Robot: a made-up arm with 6 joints. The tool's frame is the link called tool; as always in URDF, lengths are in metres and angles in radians. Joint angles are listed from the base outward. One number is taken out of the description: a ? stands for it. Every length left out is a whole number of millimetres.
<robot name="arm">
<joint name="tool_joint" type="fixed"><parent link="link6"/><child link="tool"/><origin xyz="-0.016 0.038 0" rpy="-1.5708 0 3.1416"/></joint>
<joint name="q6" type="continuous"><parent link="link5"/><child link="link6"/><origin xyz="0.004 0.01 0" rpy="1.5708 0 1.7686"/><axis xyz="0 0 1"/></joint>
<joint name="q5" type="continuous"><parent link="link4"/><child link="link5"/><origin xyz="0.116 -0.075 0" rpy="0.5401 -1.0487 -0.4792"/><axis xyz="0 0 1"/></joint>
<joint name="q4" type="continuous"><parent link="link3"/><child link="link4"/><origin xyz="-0.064 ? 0" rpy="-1.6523 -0.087 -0.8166"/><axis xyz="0 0 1"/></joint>
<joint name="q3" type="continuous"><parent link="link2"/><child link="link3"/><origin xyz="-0.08 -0.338 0" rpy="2.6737 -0.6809 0.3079"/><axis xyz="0 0 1"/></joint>
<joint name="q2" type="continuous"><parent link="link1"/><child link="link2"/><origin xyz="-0.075 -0.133 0" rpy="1.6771 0.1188 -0.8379"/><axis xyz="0 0 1"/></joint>
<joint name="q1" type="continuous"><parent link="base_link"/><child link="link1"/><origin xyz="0.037 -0.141 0.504" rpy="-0.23 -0.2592 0.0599"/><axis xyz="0 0 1"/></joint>
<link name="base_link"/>
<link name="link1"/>
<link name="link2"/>
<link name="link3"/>
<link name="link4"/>
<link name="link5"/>
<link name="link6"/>
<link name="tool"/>
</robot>
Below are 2 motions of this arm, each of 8 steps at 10 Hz.
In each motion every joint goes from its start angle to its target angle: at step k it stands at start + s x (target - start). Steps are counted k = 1, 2, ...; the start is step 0. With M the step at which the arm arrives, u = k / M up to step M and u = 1 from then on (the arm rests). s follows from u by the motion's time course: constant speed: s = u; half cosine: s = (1 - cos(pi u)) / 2; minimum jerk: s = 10 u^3 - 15 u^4 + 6 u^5.
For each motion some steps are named. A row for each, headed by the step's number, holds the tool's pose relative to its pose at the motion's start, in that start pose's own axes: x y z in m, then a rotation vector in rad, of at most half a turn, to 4 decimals.
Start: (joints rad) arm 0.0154 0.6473 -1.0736 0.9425 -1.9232 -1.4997
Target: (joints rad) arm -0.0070 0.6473 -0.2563 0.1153 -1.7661 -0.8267
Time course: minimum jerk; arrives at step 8
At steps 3, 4, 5, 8:
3: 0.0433 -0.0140 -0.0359 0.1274 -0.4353 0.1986
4: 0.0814 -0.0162 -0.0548 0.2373 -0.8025 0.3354
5: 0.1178 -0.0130 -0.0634 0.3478 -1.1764 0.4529
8: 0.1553 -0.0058 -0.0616 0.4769 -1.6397 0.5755

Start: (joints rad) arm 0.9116 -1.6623 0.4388 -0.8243 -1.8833 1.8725
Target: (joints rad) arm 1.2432 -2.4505 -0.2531 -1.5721 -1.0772 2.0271
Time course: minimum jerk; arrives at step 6
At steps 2, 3, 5, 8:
2: -0.0684 -0.0352 -0.0060 -0.2557 -0.1714 -0.1947
3: -0.1732 -0.0677 -0.0318 -0.5859 -0.3569 -0.4954
5: -0.3319 -0.0820 -0.1358 -1.0042 -0.4941 -1.0532
8: -0.3419 -0.0816 -0.1471 -1.0280 -0.4951 -1.0990

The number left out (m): -0.096
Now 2 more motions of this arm.
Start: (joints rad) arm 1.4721 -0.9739 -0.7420 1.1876 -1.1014 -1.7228
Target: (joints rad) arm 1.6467 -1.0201 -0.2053 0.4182 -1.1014 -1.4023
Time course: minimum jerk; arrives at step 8
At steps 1, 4, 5, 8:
1: 0.0012 -0.0025 -0.0003 -0.0034 -0.0027 0.0163
4: 0.0526 -0.0615 -0.0090 -0.0851 -0.1065 0.5182
5: 0.0824 -0.0770 -0.0124 -0.1088 -0.1659 0.7570
8: 0.1193 -0.0848 -0.0160 -0.1240 -0.2447 1.0528

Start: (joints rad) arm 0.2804 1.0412 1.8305 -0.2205 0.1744 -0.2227
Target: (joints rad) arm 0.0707 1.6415 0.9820 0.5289 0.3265 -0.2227
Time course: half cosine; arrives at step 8
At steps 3, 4, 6, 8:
3: -0.0285 0.0738 0.0432 -0.3697 -0.3294 -0.1606
4: -0.0489 0.1240 0.0534 -0.5904 -0.5655 -0.2142
6: -0.0843 0.2095 0.0375 -0.9770 -1.0387 -0.1999
8: -0.0958 0.2372 0.0205 -1.1280 -1.2390 -0.1439

